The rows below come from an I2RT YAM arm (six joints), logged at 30 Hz.
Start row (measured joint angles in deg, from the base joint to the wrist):
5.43 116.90 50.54 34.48 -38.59 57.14
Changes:
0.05 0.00 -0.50 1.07 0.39 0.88
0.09 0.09 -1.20 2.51 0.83 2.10
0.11 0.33 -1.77 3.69 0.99 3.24
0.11 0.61 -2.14 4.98 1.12 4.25
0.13 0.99 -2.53 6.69 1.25 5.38
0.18 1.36 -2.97 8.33 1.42 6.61
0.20 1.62 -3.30 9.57 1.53 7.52
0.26 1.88 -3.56 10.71 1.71 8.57
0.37 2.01 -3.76 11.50 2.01 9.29
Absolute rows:
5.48 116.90 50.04 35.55 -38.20 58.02
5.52 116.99 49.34 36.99 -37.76 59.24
5.54 117.23 48.77 38.17 -37.60 60.38
5.54 117.51 48.40 39.46 -37.47 61.39
5.56 117.89 48.01 41.17 -37.34 62.52
5.61 118.26 47.57 42.81 -37.17 63.75
5.63 118.52 47.24 44.05 -37.06 64.66
5.69 118.78 46.98 45.19 -36.88 65.71
5.80 118.91 46.78 45.98 -36.58 66.43

